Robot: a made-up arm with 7 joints. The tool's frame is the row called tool. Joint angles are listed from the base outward. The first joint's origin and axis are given. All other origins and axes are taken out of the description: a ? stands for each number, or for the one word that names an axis. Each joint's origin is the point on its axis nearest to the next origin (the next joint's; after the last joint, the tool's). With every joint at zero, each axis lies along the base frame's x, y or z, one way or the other. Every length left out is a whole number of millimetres.
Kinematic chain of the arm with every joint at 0, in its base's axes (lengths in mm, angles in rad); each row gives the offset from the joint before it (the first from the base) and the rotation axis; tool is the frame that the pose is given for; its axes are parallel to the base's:
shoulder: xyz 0 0 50 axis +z
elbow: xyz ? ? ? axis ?
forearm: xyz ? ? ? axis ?
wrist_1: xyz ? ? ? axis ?
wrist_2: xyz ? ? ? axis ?
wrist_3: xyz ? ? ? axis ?
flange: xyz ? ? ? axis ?
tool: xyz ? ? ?
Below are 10 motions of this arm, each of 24 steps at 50 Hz.
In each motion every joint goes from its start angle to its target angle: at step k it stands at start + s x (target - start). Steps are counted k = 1, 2, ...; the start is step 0. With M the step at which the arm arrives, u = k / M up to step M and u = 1 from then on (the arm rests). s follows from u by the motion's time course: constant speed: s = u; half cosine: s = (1 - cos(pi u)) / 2; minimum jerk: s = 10 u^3 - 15 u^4 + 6 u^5.
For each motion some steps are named. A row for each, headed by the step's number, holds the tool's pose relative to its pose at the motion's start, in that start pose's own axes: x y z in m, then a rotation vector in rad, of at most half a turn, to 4 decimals.
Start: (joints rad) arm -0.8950 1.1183 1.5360 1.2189 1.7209 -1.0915 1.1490
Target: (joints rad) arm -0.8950 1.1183 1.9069 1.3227 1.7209 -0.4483 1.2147
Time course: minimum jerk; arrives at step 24
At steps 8, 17, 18, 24:
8: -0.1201 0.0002 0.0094 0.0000 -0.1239 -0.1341
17: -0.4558 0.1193 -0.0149 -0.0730 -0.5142 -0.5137
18: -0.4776 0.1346 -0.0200 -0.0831 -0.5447 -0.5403
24: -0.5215 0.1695 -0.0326 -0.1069 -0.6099 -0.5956

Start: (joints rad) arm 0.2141 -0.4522 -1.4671 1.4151 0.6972 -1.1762 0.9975
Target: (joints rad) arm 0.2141 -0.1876 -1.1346 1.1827 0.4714 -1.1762 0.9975
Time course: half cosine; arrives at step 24
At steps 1, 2, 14, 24:
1: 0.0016 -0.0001 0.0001 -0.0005 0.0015 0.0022
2: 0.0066 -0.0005 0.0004 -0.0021 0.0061 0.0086
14: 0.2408 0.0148 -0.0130 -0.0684 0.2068 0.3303
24: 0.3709 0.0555 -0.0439 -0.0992 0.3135 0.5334

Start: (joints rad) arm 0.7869 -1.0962 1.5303 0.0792 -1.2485 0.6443 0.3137
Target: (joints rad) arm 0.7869 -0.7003 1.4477 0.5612 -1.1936 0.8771 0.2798
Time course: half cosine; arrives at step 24
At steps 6, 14, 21, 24:
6: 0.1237 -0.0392 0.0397 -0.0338 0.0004 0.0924
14: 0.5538 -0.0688 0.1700 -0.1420 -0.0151 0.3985
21: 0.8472 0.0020 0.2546 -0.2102 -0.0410 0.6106
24: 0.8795 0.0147 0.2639 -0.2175 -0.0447 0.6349

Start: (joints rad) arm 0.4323 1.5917 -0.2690 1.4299 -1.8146 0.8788 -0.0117
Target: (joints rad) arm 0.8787 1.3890 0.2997 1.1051 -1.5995 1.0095 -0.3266
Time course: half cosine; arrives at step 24
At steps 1, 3, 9, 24:
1: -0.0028 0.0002 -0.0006 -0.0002 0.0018 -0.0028
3: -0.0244 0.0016 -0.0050 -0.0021 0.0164 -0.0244
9: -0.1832 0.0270 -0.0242 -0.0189 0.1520 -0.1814
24: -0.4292 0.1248 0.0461 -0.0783 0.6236 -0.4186

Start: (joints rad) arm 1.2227 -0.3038 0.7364 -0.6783 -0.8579 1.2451 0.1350
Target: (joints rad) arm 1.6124 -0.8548 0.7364 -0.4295 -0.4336 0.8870 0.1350
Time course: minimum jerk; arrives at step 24
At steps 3, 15, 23, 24:
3: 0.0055 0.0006 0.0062 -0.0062 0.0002 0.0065
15: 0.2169 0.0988 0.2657 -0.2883 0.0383 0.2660
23: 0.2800 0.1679 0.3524 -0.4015 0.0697 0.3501
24: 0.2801 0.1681 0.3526 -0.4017 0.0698 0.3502

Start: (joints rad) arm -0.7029 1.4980 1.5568 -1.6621 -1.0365 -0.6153 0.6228
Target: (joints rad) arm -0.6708 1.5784 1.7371 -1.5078 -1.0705 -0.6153 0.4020
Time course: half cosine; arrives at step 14
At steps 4, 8, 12, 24:
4: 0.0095 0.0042 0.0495 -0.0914 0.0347 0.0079
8: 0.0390 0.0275 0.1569 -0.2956 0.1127 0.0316
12: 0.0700 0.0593 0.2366 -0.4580 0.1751 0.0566
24: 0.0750 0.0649 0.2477 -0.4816 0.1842 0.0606

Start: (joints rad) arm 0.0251 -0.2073 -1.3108 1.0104 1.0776 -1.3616 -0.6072
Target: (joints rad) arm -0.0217 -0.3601 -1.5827 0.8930 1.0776 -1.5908 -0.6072
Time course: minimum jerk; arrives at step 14
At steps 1, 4, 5, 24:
1: 0.0001 0.0001 0.0003 -0.0002 -0.0006 -0.0003
4: 0.0054 0.0031 0.0153 -0.0099 -0.0278 -0.0120
5: 0.0093 0.0048 0.0268 -0.0185 -0.0469 -0.0201
24: 0.0397 0.0092 0.1325 -0.1203 -0.1734 -0.0657

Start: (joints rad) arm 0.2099 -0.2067 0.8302 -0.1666 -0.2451 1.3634 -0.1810
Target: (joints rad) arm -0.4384 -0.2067 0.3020 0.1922 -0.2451 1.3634 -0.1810
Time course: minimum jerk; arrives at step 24
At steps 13, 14, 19, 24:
13: -0.4037 0.1942 -0.3491 0.3045 -0.0498 -0.2859
14: -0.4588 0.2334 -0.3827 0.3376 -0.0612 -0.3331
19: -0.6591 0.4038 -0.4813 0.4432 -0.1113 -0.5265
24: -0.7028 0.4475 -0.4979 0.4630 -0.1244 -0.5743

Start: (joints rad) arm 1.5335 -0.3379 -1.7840 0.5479 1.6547 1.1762 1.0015
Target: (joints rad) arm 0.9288 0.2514 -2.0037 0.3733 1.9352 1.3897 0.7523
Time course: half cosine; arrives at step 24
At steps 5, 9, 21, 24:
5: -0.0131 0.0085 0.0135 -0.0308 0.0031 -0.0129
9: -0.0368 0.0278 0.0400 -0.0930 0.0089 -0.0354
21: -0.0920 0.1085 0.1186 -0.2982 0.0198 -0.0812
24: -0.0943 0.1140 0.1228 -0.3104 0.0198 -0.0828

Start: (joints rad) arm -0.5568 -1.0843 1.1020 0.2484 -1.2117 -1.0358 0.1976
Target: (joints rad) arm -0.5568 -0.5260 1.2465 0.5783 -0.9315 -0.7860 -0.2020
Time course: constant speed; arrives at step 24
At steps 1, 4, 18, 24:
1: -0.0030 -0.0120 0.0029 -0.0047 0.0136 0.0239
4: -0.0092 -0.0492 0.0126 -0.0215 0.0550 0.0964
18: 0.0289 -0.2312 0.0743 -0.1611 0.2469 0.4563
24: 0.0811 -0.3006 0.1071 -0.2531 0.3209 0.6228

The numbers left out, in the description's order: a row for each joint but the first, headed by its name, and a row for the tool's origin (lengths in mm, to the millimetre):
elbow: xyz -90 80 0, axis +z
forearm: xyz -260 -170 0, axis +y
wrist_1: xyz -80 0 30, axis -x
wrist_2: xyz 0 20 -240, axis +y
wrist_3: xyz -310 0 -20, axis -z
flange: xyz 110 -370 0, axis +x
tool: xyz 0 -360 50

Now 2 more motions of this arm.
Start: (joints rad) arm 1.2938 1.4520 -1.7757 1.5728 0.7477 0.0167 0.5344
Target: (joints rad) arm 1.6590 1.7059 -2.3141 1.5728 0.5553 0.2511 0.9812
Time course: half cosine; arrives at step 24
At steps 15, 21, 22, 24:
15: -0.1405 0.1841 -0.6134 0.8417 -0.0553 -0.2075
21: -0.2350 0.3645 -0.7727 1.1403 -0.0584 -0.3481
22: -0.2430 0.3802 -0.7822 1.1623 -0.0584 -0.3605
24: -0.2496 0.3930 -0.7895 1.1800 -0.0584 -0.3708

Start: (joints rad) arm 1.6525 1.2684 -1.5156 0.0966 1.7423 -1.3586 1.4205
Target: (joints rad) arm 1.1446 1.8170 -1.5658 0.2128 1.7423 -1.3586 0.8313
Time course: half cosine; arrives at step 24
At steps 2, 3, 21, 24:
2: -0.0006 0.0009 0.0053 -0.0108 -0.0013 0.0002
3: -0.0014 0.0020 0.0119 -0.0242 -0.0029 0.0005
21: -0.0631 0.1097 0.2730 -0.6095 -0.0770 -0.0042
24: -0.0667 0.1163 0.2820 -0.6335 -0.0801 -0.0051

